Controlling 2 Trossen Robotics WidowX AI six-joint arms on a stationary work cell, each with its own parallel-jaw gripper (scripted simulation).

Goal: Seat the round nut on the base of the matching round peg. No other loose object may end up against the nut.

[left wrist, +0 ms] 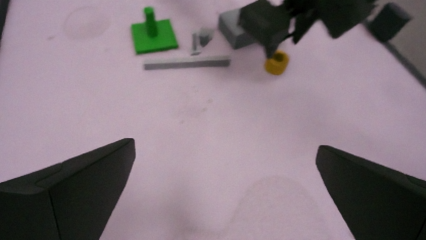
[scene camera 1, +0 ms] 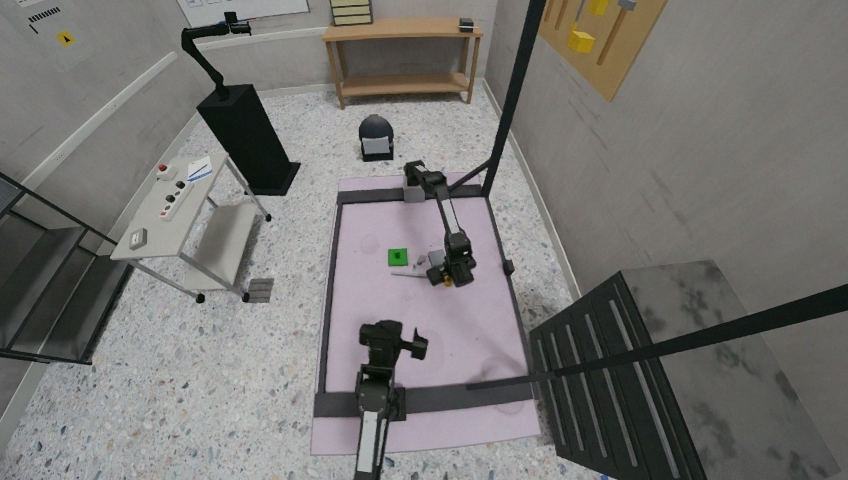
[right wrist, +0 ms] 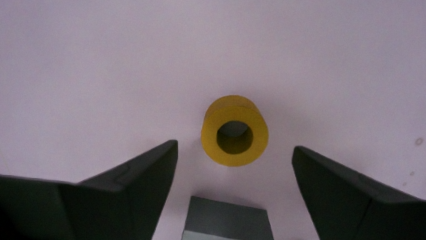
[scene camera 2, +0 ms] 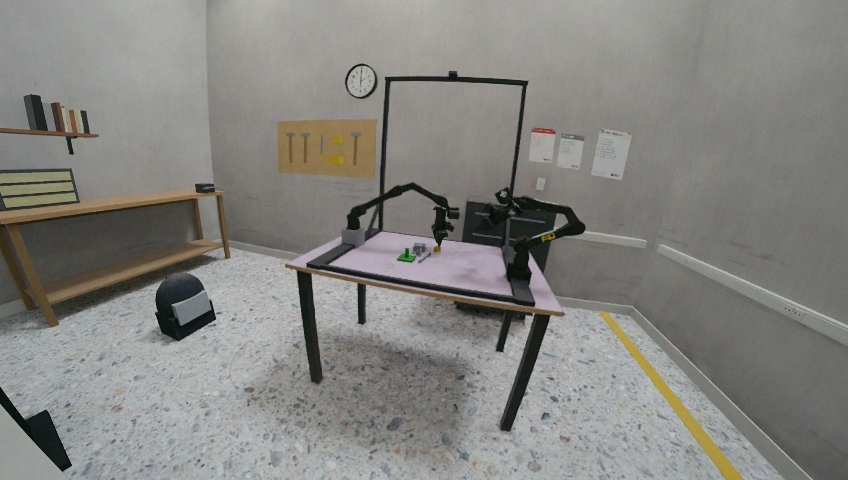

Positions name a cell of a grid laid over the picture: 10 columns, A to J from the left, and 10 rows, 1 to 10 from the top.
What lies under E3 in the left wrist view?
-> A long grey bar.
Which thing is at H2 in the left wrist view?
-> My right gripper.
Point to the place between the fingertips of my left gripper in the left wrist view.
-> F7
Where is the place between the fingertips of my right gripper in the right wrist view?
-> F7
